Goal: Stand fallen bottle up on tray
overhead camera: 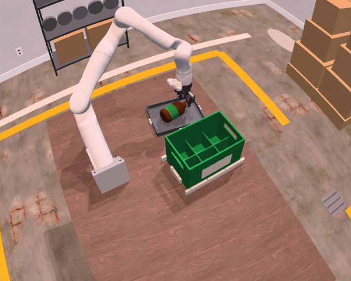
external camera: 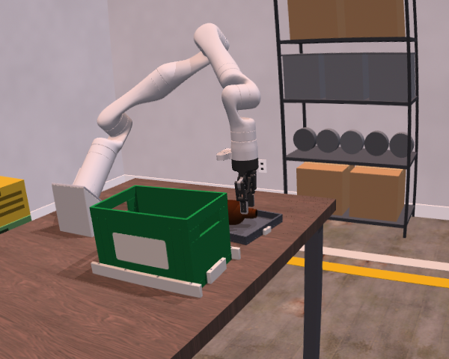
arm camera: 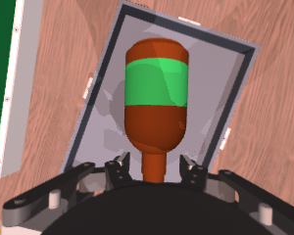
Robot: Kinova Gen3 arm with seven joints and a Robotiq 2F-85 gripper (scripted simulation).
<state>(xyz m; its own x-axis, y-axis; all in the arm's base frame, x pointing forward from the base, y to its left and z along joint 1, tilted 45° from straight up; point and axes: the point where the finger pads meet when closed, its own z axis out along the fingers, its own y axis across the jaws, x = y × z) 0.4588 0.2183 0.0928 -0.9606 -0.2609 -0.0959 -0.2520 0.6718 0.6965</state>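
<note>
Now: the bottle 5 cm behind my hand, 1 cm to the right of it and 2 cm below it. Round my hand: green crate: 5 cm behind, 32 cm to the right, 2 cm above; dark grey tray: 5 cm behind, 2 cm to the right, 5 cm below.
</note>
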